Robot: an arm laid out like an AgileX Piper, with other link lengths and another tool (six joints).
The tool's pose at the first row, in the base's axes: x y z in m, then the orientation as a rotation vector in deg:
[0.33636 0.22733 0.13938 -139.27 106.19 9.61]
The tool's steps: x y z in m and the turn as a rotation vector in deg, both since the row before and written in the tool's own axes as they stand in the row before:
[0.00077 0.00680 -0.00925 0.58 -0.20 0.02]
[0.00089 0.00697 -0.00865 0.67 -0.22 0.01]
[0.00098 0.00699 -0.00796 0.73 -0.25 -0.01]
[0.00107 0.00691 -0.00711 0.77 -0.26 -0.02]
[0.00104 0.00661 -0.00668 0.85 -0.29 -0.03]
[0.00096 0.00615 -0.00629 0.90 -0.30 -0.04]
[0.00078 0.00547 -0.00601 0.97 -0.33 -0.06]
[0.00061 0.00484 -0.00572 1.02 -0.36 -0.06]
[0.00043 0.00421 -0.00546 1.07 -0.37 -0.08]
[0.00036 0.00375 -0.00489 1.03 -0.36 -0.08]
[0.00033 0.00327 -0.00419 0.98 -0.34 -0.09]
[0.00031 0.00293 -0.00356 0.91 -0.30 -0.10]
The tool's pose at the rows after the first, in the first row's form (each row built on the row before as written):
[0.33036 0.22359 0.14846 -138.77 105.92 9.29]
[0.32412 0.21973 0.15685 -138.21 105.60 8.91]
[0.31778 0.21583 0.16446 -137.61 105.22 8.50]
[0.31145 0.21195 0.17112 -136.98 104.80 8.07]
[0.30532 0.20820 0.17726 -136.29 104.33 7.60]
[0.29953 0.20466 0.18294 -135.57 103.82 7.10]
[0.29428 0.20147 0.18832 -134.81 103.25 6.57]
[0.28952 0.19861 0.19339 -134.00 102.65 6.03]
[0.28525 0.19608 0.19820 -133.17 102.00 5.46]
[0.28137 0.19380 0.20242 -132.37 101.37 4.92]
[0.27794 0.19178 0.20595 -131.62 100.75 4.41]
[0.27484 0.18997 0.20886 -130.94 100.16 3.92]

